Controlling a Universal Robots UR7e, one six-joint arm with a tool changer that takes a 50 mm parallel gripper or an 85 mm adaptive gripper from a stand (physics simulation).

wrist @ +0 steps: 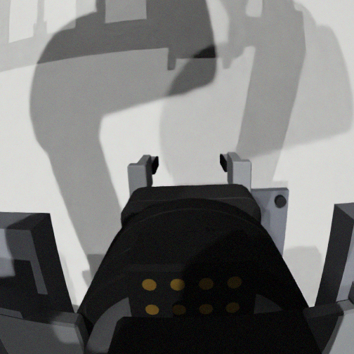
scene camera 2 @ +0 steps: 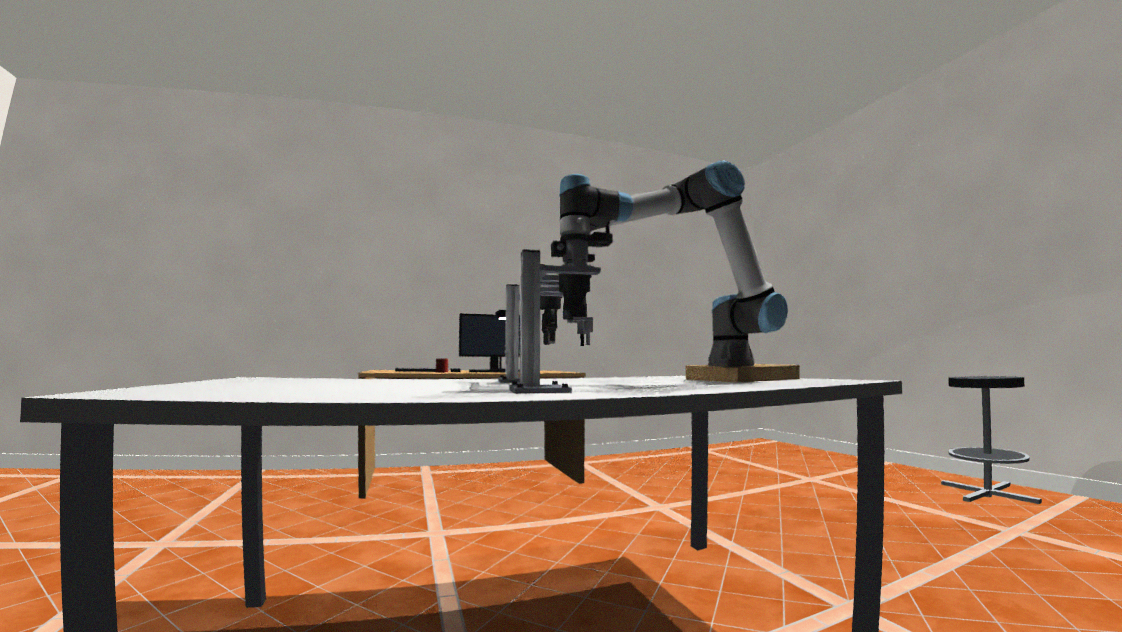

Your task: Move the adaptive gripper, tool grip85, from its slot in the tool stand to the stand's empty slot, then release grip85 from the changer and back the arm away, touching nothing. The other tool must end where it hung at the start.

Note:
I see a parallel gripper (scene camera 2: 574,287), an adaptive gripper (scene camera 2: 550,304) and a tool stand (scene camera 2: 533,274).
The parallel gripper is seen too in the wrist view (wrist: 183,250). The tool stand is seen too in the wrist view (wrist: 39,281). The wrist view misses the adaptive gripper: it is out of frame.

